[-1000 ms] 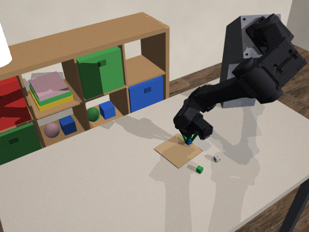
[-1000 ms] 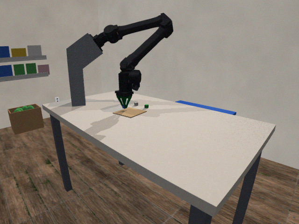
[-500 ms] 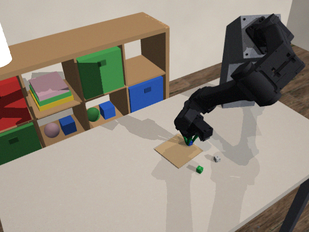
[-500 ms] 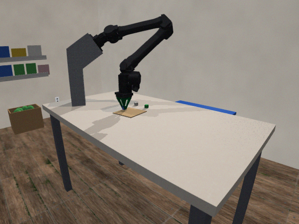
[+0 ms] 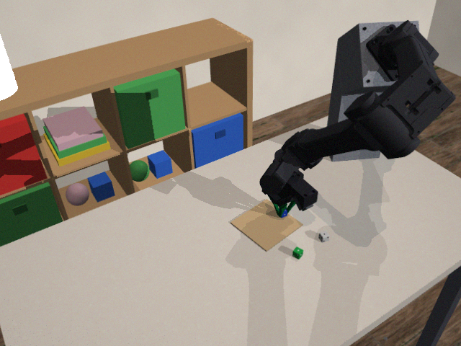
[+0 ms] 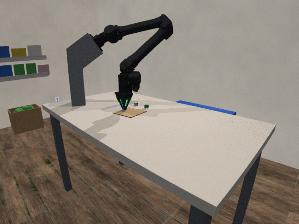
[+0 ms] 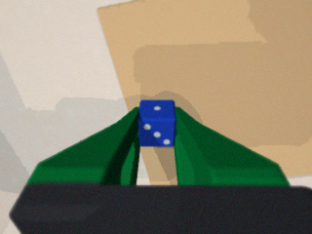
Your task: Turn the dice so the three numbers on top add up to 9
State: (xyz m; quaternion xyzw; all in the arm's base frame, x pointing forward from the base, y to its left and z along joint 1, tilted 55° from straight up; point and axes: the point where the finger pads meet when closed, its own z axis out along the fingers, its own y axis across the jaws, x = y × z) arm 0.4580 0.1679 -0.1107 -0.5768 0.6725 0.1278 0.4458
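The blue die is right at my hand. From my hand the other things lie so: tan mat (5 cm ahead, 2 cm below); then green die (4 cm ahead, 14 cm to the left, 1 cm below); then white die (5 cm behind, 12 cm to the left, 1 cm below).
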